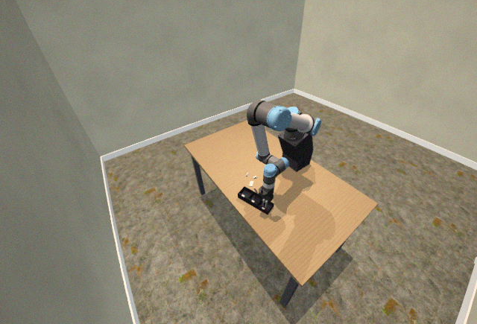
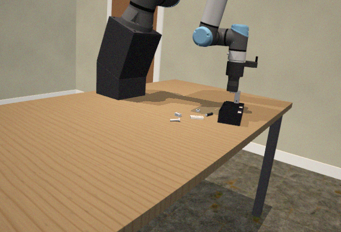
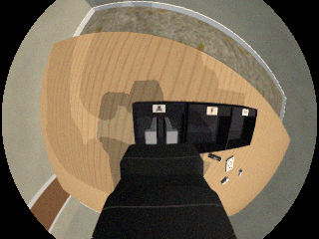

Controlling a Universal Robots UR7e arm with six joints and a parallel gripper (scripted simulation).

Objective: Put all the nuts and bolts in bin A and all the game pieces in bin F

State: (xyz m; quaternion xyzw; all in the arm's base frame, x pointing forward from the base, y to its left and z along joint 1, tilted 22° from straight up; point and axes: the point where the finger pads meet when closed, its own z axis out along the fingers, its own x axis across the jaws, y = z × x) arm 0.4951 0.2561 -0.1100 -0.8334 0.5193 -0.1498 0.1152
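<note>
My gripper is now 30 mm past the white speckled piece, 240 mm to the left of it and 40 mm above it. The rest, counted from my hand: bolt 50 mm behind, 330 mm to the right, 40 mm below; small ring-shaped piece 90 mm behind, 160 mm to the right, 40 mm below; black bin 30 mm ahead, 80 mm to the right, 20 mm below.
</note>
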